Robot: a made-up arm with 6 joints. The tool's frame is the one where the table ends. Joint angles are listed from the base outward.
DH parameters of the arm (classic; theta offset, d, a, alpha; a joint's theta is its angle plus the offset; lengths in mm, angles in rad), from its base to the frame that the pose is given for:
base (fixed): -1.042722 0 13.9 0
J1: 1.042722 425 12 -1.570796
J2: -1.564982 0 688 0
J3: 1.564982 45 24 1.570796
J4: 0 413 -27 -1.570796
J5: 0 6 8 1.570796
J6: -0.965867 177 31.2 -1.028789
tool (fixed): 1.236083 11.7 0 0
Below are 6 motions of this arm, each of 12 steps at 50 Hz.
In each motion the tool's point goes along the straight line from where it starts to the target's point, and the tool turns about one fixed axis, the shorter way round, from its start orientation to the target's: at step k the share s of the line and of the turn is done. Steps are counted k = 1, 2, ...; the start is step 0. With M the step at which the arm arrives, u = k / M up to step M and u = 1 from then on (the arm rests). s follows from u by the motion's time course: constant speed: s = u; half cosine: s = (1 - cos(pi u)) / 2; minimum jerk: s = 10 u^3 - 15 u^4 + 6 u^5.
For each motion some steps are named. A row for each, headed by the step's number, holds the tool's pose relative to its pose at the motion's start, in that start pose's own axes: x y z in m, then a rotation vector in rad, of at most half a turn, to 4 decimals.
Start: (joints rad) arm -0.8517 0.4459 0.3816 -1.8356 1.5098 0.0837
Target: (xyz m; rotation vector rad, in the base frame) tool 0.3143 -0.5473 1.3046 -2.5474 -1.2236 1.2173
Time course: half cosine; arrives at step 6
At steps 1, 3, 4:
1: -0.0004 0.0021 0.0015 0.0034 -0.0002 0.0017
3: -0.0028 0.0156 0.0114 0.0251 -0.0017 0.0130
4: -0.0042 0.0234 0.0171 0.0377 -0.0025 0.0195

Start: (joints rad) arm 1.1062 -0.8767 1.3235 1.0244 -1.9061 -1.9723
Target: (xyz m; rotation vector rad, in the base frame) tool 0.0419 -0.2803 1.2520 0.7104 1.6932 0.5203
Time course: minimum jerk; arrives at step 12
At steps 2, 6, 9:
2: 0.0051 0.0046 0.0033 0.0007 0.0016 -0.0163
6: 0.0717 0.0655 0.0468 0.0096 0.0222 -0.2297
9: 0.1285 0.1174 0.0840 0.0171 0.0399 -0.4119

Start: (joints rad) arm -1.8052 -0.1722 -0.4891 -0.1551 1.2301 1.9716
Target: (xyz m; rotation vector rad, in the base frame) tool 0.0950 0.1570 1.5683 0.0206 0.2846 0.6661
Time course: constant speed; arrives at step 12
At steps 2, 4, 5, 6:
2: -0.0062 -0.0062 -0.0046 -0.0043 -0.0408 0.0371
4: -0.0124 -0.0125 -0.0092 -0.0086 -0.0817 0.0742
5: -0.0155 -0.0156 -0.0115 -0.0107 -0.1021 0.0928
6: -0.0185 -0.0187 -0.0138 -0.0129 -0.1225 0.1114

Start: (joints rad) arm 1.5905 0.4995 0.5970 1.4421 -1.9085 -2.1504
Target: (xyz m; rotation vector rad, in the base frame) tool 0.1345 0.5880 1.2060 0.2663 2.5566 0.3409
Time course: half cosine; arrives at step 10
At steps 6, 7, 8, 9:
6: -0.0149 -0.0205 -0.0250 0.0451 0.0401 0.0252
7: -0.0181 -0.0249 -0.0303 0.0547 0.0486 0.0306
8: -0.0206 -0.0283 -0.0346 0.0623 0.0554 0.0349
9: -0.0222 -0.0305 -0.0373 0.0672 0.0598 0.0376

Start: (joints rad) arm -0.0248 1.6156 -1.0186 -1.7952 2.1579 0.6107
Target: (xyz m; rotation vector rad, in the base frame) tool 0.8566 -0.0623 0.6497 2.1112 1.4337 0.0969
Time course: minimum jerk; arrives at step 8
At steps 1, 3, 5, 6, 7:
1: 0.0002 0.0000 -0.0007 -0.0011 0.0009 -0.0012
3: 0.0026 -0.0004 -0.0117 -0.0188 0.0146 -0.0203
5: 0.0069 -0.0010 -0.0308 -0.0496 0.0384 -0.0533
6: 0.0086 -0.0012 -0.0381 -0.0614 0.0476 -0.0660
7: 0.0094 -0.0013 -0.0419 -0.0673 0.0522 -0.0724

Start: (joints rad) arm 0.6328 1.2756 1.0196 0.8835 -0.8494 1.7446
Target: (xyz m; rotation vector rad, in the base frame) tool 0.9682 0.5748 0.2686 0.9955 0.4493 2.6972
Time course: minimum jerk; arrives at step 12
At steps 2, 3, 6, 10, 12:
2: -0.0020 0.0009 -0.0019 0.0031 -0.0030 0.0037
3: -0.0058 0.0027 -0.0055 0.0091 -0.0088 0.0109
6: -0.0280 0.0130 -0.0265 0.0441 -0.0426 0.0527
10: -0.0539 0.0251 -0.0512 0.0851 -0.0822 0.1017
12: -0.0559 0.0260 -0.0531 0.0882 -0.0852 0.1055

